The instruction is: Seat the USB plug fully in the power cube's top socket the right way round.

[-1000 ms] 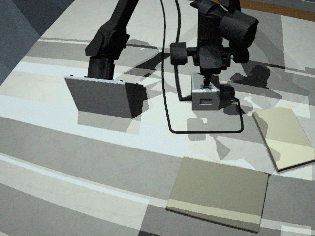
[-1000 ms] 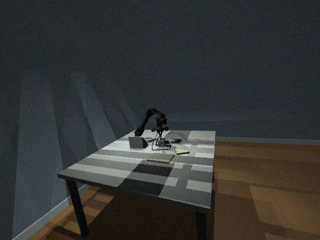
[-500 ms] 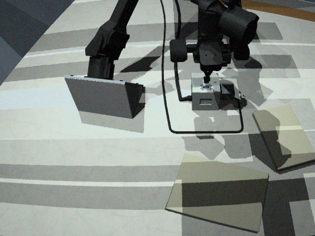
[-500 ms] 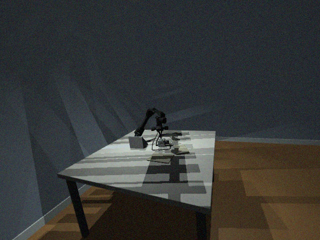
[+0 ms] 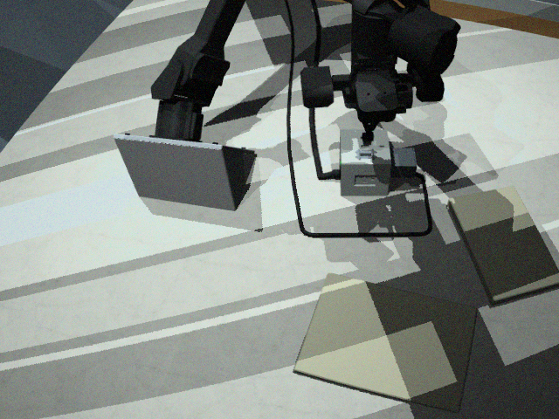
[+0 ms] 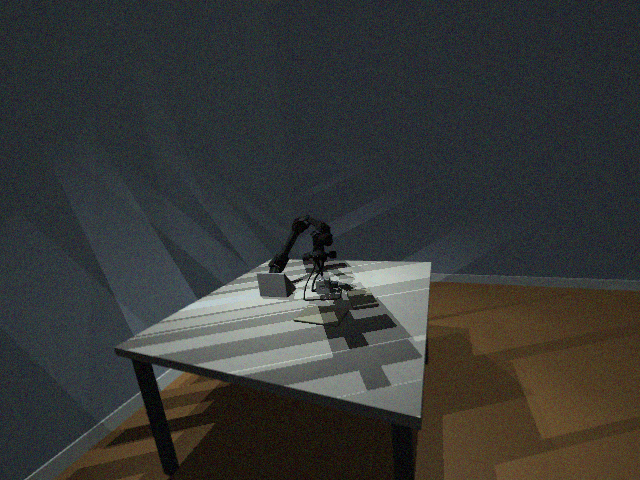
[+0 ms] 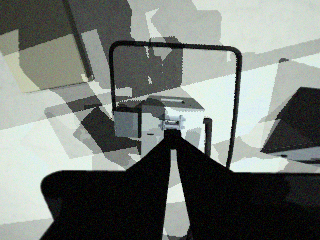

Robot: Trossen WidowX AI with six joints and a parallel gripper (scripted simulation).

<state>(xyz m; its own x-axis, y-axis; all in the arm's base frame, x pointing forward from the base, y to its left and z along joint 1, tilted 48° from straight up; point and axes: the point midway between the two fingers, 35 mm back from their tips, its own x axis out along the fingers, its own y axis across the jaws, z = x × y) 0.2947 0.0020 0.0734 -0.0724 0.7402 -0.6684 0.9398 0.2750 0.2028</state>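
My gripper tip is 1 cm above the dark USB plug.
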